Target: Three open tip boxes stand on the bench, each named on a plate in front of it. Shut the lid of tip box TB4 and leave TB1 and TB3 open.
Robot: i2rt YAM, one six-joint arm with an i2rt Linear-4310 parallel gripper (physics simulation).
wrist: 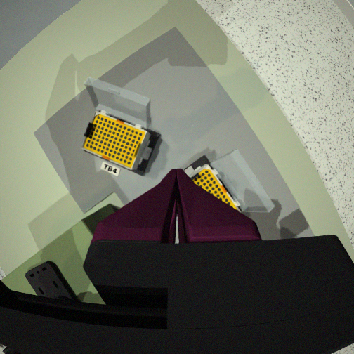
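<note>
Tip box TB4 (115, 140) stands left of centre in the wrist view, its yellow tip rack showing. Its clear lid (120, 104) stands open at the box's far side. The name plate (110, 169) in front reads TB4. A second tip box (212, 186) is right of centre, partly hidden by the right finger. Its clear lid (245, 180) is open, tipped out to the right. Its name plate is hidden. A third tip box does not show. My gripper (176, 177) is shut with nothing between the fingertips. Its tips appear between the two boxes, nearer the second one.
The boxes stand on a grey mat (200, 110) on a pale green surface (30, 100). A green block (70, 250) is at the lower left, with a dark slotted piece (50, 280) beside the gripper body. A speckled surface (305, 90) lies beyond the curved right edge.
</note>
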